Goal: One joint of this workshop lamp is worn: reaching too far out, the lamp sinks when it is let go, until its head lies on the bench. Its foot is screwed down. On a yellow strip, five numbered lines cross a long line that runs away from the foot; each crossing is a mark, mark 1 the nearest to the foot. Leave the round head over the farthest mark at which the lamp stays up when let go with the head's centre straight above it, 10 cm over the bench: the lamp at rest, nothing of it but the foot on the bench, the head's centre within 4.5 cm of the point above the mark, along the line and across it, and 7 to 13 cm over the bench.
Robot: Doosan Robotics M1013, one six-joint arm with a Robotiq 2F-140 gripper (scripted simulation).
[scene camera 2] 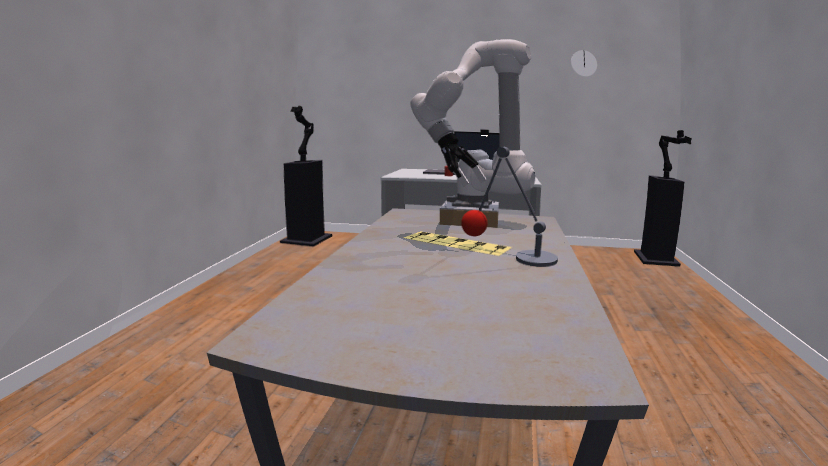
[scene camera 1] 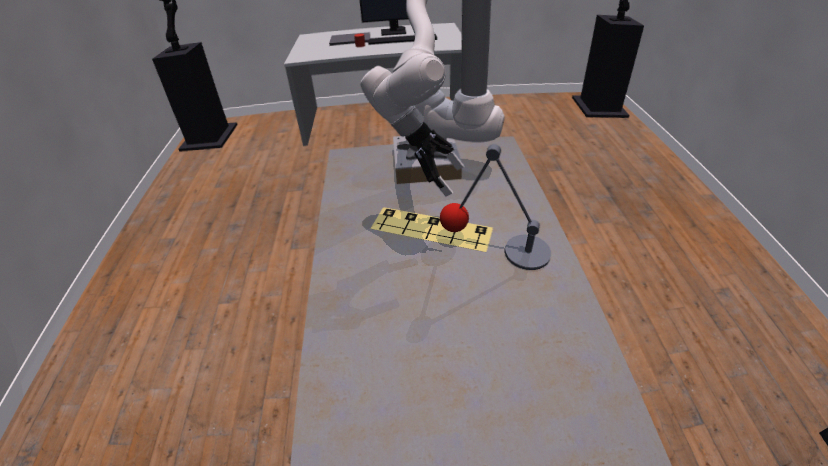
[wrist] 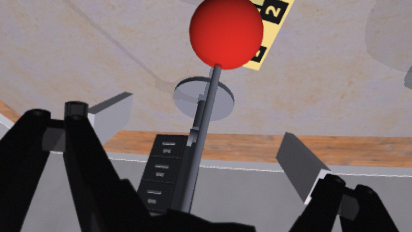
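Observation:
A yellow strip and a round grey foot are visible. My gripper is visible too, including in the wrist view and in scene camera 2.

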